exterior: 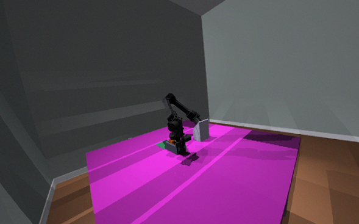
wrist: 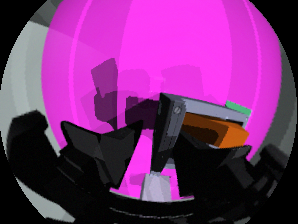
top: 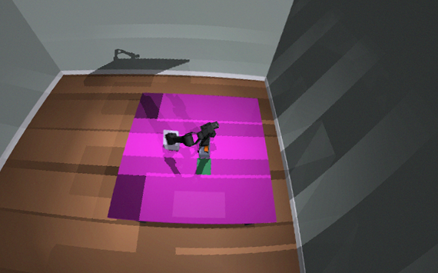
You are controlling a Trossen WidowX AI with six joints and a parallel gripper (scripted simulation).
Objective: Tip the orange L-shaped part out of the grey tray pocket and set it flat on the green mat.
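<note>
My gripper tip is 1 cm past the orange L-shaped part and 5 cm to the left of it. The rest, counted from my gripper tip: green mat: 23 cm to the right, 6 cm below.
</note>
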